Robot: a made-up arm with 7 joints. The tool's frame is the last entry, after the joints. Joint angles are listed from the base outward. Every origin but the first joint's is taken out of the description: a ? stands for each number. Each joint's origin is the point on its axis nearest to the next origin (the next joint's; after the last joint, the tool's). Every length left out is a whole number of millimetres.
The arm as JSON. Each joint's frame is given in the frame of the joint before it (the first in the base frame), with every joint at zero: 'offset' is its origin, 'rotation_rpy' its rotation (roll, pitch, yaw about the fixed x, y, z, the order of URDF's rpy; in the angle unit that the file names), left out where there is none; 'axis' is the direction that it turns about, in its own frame. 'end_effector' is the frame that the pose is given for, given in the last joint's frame.
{
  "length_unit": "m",
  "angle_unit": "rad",
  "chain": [
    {
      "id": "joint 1",
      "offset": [
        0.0,
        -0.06,
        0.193
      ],
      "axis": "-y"
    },
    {
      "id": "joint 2",
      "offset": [
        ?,
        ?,
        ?
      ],
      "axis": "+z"
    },
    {
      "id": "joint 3",
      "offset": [
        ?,
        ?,
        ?
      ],
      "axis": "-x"
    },
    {
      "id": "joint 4",
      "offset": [
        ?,
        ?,
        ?
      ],
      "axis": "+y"
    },
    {
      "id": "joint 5",
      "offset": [
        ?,
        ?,
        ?
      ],
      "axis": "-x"
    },
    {
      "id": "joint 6",
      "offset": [
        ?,
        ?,
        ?
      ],
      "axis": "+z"
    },
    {
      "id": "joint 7",
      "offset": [
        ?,
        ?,
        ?
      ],
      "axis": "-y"
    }
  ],
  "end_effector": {
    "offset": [
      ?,
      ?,
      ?
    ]
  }
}
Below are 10 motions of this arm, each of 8 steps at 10 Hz.
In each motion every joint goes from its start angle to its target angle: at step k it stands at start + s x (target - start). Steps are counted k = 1, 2, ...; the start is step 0. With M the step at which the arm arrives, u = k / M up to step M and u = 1 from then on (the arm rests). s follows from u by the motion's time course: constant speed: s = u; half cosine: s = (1 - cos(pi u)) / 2; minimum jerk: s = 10 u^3 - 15 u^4 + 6 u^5.
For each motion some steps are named. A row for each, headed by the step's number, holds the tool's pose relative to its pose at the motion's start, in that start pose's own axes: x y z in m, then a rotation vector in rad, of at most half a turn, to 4 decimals.
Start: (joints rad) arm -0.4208 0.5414 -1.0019 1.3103 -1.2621 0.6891 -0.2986
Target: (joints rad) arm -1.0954 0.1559 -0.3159 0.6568 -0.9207 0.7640 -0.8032
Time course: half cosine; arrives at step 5
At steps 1, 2, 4, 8:
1: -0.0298 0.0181 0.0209 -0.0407 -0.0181 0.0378
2: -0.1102 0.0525 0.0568 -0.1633 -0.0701 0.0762
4: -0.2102 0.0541 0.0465 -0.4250 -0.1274 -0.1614
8: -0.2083 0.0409 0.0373 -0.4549 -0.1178 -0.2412

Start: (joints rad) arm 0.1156 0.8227 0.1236 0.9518 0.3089 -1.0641 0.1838
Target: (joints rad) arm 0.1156 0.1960 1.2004 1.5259 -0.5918 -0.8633 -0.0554
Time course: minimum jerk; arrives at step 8
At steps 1, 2, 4, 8:
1: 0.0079 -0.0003 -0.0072 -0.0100 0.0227 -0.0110
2: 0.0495 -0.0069 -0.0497 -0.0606 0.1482 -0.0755
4: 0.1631 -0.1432 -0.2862 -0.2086 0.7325 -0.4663
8: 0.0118 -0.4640 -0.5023 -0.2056 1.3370 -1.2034

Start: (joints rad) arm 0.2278 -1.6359 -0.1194 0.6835 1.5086 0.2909 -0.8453
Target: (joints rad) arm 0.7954 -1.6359 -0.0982 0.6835 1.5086 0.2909 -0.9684
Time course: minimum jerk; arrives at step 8
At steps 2, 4, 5, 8:
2: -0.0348 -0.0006 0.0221 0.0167 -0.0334 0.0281
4: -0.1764 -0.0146 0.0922 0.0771 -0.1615 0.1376
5: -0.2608 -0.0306 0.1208 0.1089 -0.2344 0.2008
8: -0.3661 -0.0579 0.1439 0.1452 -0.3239 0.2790

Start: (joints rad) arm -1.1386 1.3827 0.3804 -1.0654 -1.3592 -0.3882 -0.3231
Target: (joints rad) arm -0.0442 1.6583 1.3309 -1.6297 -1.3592 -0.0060 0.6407
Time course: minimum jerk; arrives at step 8
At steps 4, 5, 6, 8:
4: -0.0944 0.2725 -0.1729 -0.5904 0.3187 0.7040
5: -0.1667 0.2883 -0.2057 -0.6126 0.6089 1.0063
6: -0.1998 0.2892 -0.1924 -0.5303 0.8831 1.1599
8: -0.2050 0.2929 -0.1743 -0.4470 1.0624 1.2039

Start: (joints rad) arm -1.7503 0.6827 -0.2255 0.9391 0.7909 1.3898 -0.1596
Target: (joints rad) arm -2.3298 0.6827 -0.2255 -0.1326 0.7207 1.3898 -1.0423
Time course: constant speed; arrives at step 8
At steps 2, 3, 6, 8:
2: 0.0635 0.0093 0.0328 -0.1010 0.0965 -0.1079
3: 0.0910 0.0089 0.0523 -0.1349 0.1405 -0.1724
6: 0.1495 -0.0155 0.1231 -0.1601 0.2598 -0.3913
8: 0.1627 -0.0512 0.1761 -0.1088 0.3328 -0.5431

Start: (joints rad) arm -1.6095 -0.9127 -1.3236 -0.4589 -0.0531 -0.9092 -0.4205
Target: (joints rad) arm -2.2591 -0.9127 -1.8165 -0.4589 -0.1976 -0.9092 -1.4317
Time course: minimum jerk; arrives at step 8
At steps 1, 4, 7, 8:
1: 0.0045 -0.0018 0.0012 0.0010 0.0164 -0.0056
4: 0.1153 -0.0789 0.0034 0.0909 0.4901 -0.1506
7: 0.1645 -0.1645 -0.0469 0.2719 0.9182 -0.2108
8: 0.1650 -0.1668 -0.0493 0.2788 0.9316 -0.2108

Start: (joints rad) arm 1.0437 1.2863 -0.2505 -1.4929 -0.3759 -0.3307 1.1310
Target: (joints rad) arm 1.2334 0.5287 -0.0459 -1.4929 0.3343 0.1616 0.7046
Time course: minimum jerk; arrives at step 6
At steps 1, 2, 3, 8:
1: -0.0015 0.0072 0.0018 0.0076 -0.0049 0.0568
2: -0.0178 0.0435 0.0092 0.0277 -0.0224 0.3391
3: -0.0797 0.0970 0.0105 -0.0096 -0.0347 0.8127
8: -0.2566 0.1069 -0.0533 -0.3225 -0.0422 1.5838

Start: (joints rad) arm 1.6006 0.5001 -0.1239 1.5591 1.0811 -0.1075 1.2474
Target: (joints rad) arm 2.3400 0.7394 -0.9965 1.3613 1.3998 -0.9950 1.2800
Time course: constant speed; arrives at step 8
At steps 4, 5, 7, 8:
4: -0.0111 -0.0734 0.0862 -0.6970 -0.4906 0.0081
5: -0.0179 -0.0843 0.1126 -0.8543 -0.6221 0.0014
7: -0.0378 -0.0961 0.1676 -1.1372 -0.8974 -0.0225
8: -0.0508 -0.0974 0.1949 -1.2595 -1.0412 -0.0404

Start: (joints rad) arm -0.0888 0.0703 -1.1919 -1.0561 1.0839 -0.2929 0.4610
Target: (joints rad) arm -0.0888 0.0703 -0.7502 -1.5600 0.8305 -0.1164 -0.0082
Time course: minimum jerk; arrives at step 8
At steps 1, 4, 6, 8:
1: 0.0005 -0.0011 0.0020 0.0023 -0.0012 -0.0027
4: 0.0000 -0.0440 0.0719 0.1021 -0.0517 -0.0568
6: -0.0262 -0.0893 0.1354 0.2157 -0.1127 -0.0529
8: -0.0372 -0.1024 0.1518 0.2479 -0.1312 -0.0437

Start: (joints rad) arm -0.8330 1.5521 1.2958 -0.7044 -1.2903 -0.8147 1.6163
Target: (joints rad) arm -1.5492 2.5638 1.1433 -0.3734 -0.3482 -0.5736 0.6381
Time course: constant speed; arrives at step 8
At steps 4, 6, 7, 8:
4: 0.0684 0.1084 -0.0225 0.3483 0.1907 -0.1018
6: 0.1245 0.1660 -0.0160 0.4806 0.2202 -0.1048
7: 0.1581 0.1935 -0.0058 0.5291 0.2209 -0.0973
8: 0.1947 0.2193 0.0095 0.5634 0.2141 -0.0861

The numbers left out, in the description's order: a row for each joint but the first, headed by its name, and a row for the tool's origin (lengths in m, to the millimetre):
joint 2: 0.036 0.0 -0.146
joint 3: 0.057 -0.102 0.0
joint 4: 0.0 0.035 -0.107
joint 5: -0.077 0.0 0.037
joint 6: 0.0 0.109 0.013
joint 7: 0.378 0.049 0.0
tool: 0.006 0.0 0.295

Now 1 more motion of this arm.
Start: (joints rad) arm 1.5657 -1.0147 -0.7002 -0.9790 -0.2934 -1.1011 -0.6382
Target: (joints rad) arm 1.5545 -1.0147 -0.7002 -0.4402 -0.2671 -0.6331 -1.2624
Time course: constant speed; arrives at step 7
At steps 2, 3, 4, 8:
2: 0.0832 0.0903 -0.0356 -0.1602 0.2456 -0.0211
3: 0.1261 0.1301 -0.0674 -0.2368 0.3744 -0.0403
4: 0.1683 0.1648 -0.1083 -0.3108 0.5067 -0.0649
8: 0.2784 0.2297 -0.2773 -0.5148 0.9217 -0.1693

